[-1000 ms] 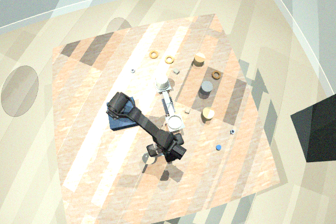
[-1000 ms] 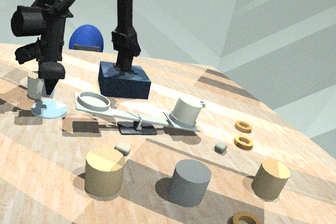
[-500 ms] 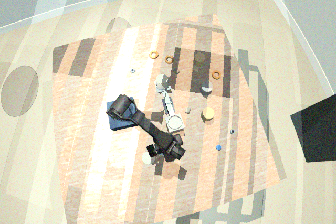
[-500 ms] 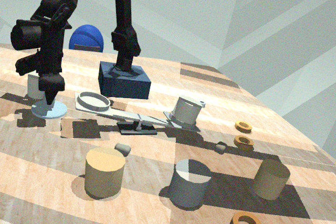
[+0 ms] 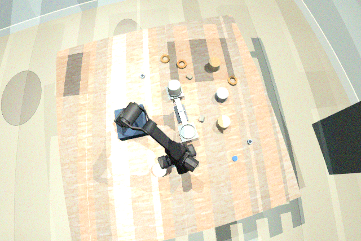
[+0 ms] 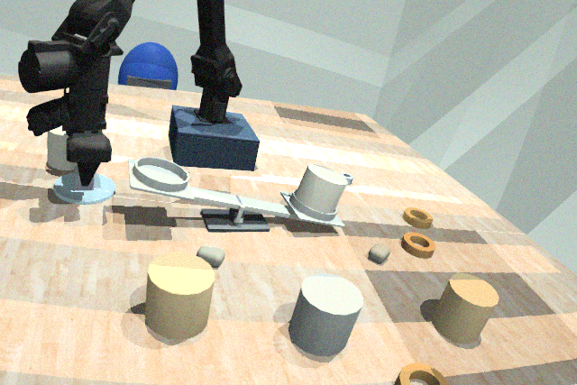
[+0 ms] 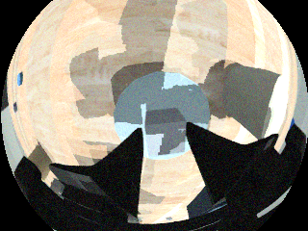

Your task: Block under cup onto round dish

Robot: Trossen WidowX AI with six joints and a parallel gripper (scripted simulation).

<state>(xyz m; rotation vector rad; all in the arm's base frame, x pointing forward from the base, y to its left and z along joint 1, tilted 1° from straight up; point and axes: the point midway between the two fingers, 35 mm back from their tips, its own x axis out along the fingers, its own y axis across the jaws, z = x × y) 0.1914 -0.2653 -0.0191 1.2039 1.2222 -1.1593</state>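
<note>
Now: gripper tip right at the small pale block. From my gripper tip the other things lie so: grey cylinder 35 cm ahead, 25 cm to the left, 2 cm above; blue disc 29 cm ahead, 12 cm to the right, 1 cm below; light blue round dish 1 cm below.
</note>
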